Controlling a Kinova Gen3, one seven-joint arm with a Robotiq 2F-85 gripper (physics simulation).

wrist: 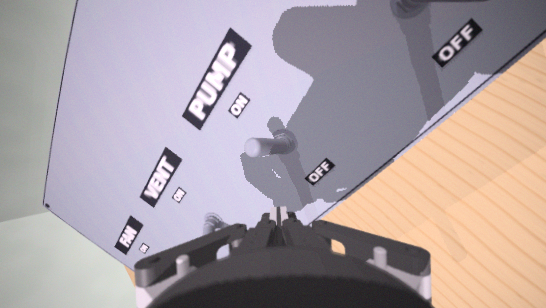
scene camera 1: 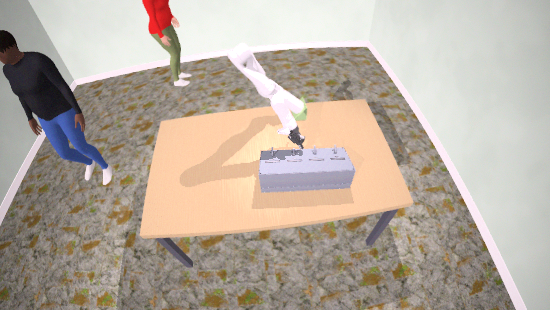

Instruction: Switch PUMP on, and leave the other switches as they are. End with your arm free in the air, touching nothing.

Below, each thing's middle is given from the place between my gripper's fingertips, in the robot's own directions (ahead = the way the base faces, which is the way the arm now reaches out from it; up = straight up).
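With my hand 1 cm above the grey switch box (scene camera 1: 283, 171), I am also 11 cm short of the box, measured from that hand.
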